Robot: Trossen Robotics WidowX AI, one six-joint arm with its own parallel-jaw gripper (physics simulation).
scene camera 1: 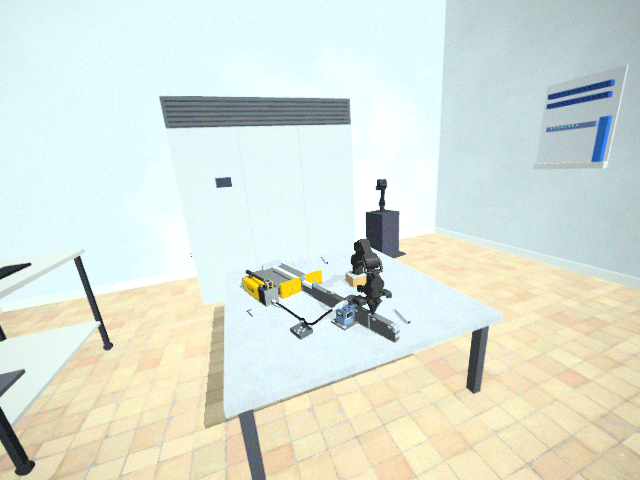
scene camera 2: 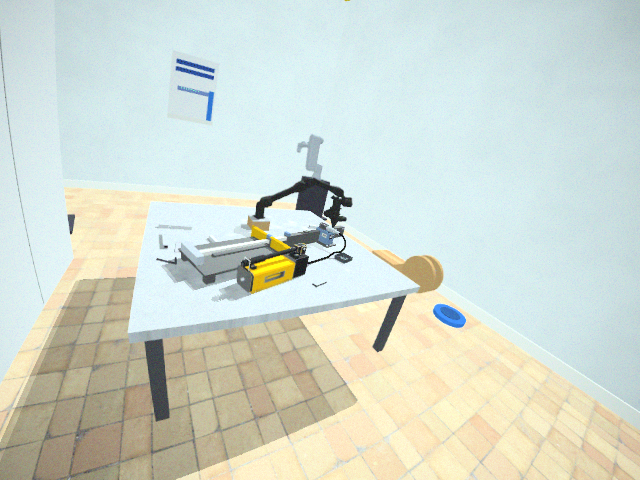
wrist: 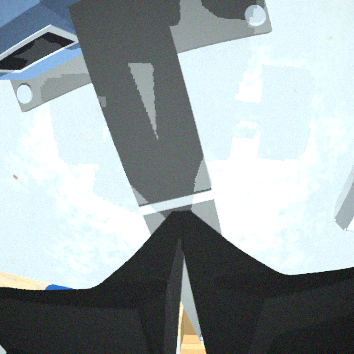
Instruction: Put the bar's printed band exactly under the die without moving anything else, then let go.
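Where they show: gripper, fingertip midpoint: (scene camera 1: pixel 372 314) (scene camera 2: pixel 332 227) (wrist: pixel 180 219); arm's base, link origin: (scene camera 1: pixel 358 272) (scene camera 2: pixel 259 216).
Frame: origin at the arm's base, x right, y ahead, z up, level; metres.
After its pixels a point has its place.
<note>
The long dark grey bar (scene camera 1: pixel 382 325) @(x -0.502, y 0.275, z -0.012 m) (scene camera 2: pixel 302 237) @(x -0.111, y 0.331, z -0.014 m) (wrist: pixel 160 165) @(x -0.404, y 0.272, z 0.007 m) runs through the blue press (scene camera 1: pixel 345 314) @(x -0.346, y 0.363, z -0.001 m) (scene camera 2: pixel 325 236) @(x -0.282, y 0.355, z -0.011 m) (wrist: pixel 22 25) @(x -0.338, y 0.317, z 0.011 m). A white printed band (wrist: pixel 176 201) @(x -0.421, y 0.268, z 0.008 m) crosses the bar's top in the wrist view, outside the press, just ahead of the fingertips. My gripper (scene camera 1: pixel 372 311) @(x -0.431, y 0.267, z 0.007 m) (scene camera 2: pixel 333 225) @(x -0.431, y 0.267, z 0.007 m) (wrist: pixel 180 219) @(x -0.431, y 0.267, z 0.007 m) is shut and empty. Its tips point down at the bar beside the press; whether they touch it I cannot tell. The die cannot be made out in these views.
The press stands on a grey bolted plate (wrist: pixel 215 36) @(x -0.343, y 0.234, z -0.060 m). A black cable joins a foot pedal (scene camera 1: pixel 301 329) @(x -0.236, y 0.550, z -0.066 m) (scene camera 2: pixel 343 257) @(x -0.274, y 0.542, z -0.067 m) to the yellow unit (scene camera 1: pixel 252 290) @(x 0.252, y 0.641, z -0.023 m) (scene camera 2: pixel 271 274) @(x 0.303, y 0.648, z -0.006 m). Yellow plates (scene camera 1: pixel 290 287) @(x 0.115, y 0.442, z -0.012 m) stand beside the bar. A thin grey strip (scene camera 1: pixel 402 316) @(x -0.464, y 0.103, z -0.054 m) (wrist: pixel 347 207) @(x -0.490, y 0.114, z -0.060 m) lies across from the press.
</note>
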